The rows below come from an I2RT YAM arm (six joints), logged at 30 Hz.
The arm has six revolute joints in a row. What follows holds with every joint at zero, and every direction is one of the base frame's. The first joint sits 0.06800 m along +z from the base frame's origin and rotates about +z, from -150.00 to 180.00 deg. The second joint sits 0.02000 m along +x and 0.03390 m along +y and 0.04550 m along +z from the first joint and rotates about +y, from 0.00 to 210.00 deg. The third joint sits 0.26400 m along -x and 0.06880 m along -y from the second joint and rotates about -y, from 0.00 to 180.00 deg. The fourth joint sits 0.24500 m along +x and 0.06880 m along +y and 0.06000 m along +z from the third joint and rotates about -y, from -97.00 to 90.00 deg. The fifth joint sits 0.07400 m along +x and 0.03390 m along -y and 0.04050 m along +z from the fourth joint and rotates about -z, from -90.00 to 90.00 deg. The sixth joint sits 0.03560 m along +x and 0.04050 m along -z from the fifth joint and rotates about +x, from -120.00 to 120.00 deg. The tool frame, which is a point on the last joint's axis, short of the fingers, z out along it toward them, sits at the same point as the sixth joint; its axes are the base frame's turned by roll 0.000, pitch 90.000 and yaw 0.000 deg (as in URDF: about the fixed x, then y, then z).
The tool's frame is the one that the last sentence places.
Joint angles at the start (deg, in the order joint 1, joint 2, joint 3, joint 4, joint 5, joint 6):
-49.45 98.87 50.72 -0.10 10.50 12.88
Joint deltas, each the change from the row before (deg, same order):
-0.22 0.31 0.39 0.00 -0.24 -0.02
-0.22 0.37 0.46 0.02 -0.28 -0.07
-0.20 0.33 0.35 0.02 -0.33 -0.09
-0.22 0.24 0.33 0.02 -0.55 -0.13
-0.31 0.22 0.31 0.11 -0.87 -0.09
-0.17 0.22 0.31 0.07 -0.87 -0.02
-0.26 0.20 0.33 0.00 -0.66 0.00
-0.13 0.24 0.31 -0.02 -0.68 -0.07
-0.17 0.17 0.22 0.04 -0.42 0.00
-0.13 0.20 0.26 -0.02 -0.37 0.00
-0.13 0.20 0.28 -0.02 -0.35 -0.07
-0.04 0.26 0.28 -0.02 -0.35 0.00
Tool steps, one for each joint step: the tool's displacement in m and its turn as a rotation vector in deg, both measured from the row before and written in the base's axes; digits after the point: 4 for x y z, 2 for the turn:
0.0002 -0.0021 0.0001 0.05 -0.18 -0.05
0.0005 -0.0023 0.0002 0.03 -0.19 0.02
0.0003 -0.0019 -0.0002 0.10 -0.16 0.09
0.0002 -0.0018 0.0002 0.14 -0.30 0.24
-0.0001 -0.0020 0.0003 0.23 -0.57 0.34
0.0005 -0.0015 0.0003 0.28 -0.59 0.43
0.0000 -0.0019 0.0004 0.21 -0.46 0.19
0.0006 -0.0013 0.0001 0.25 -0.38 0.38
0.0000 -0.0013 0.0001 0.12 -0.30 0.11
0.0002 -0.0012 0.0001 0.14 -0.24 0.12
0.0003 -0.0013 0.0002 0.09 -0.20 0.16
0.0007 -0.0010 -0.0002 0.16 -0.20 0.20

